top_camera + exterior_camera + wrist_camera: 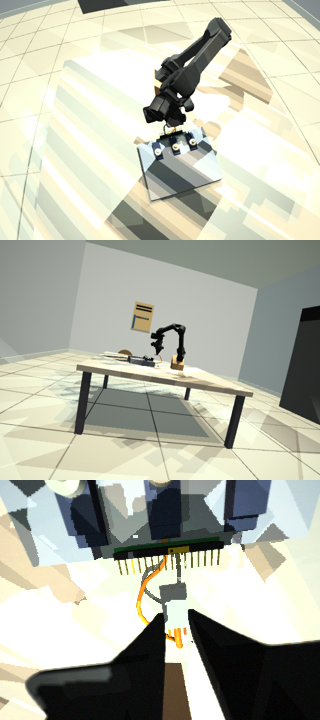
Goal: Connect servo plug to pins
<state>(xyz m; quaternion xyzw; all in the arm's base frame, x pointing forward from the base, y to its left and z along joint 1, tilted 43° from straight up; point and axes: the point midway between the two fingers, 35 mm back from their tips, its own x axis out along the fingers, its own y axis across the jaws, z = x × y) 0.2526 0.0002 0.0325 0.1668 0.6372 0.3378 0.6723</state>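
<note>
My gripper tip is now 5 cm above the pin strip, 4 cm short of it and 1 cm to the right of it. The rest, counted from my gripper tip: pale blue holder plate 20 cm ahead, 9 cm below, 4 cm to the left.
</note>
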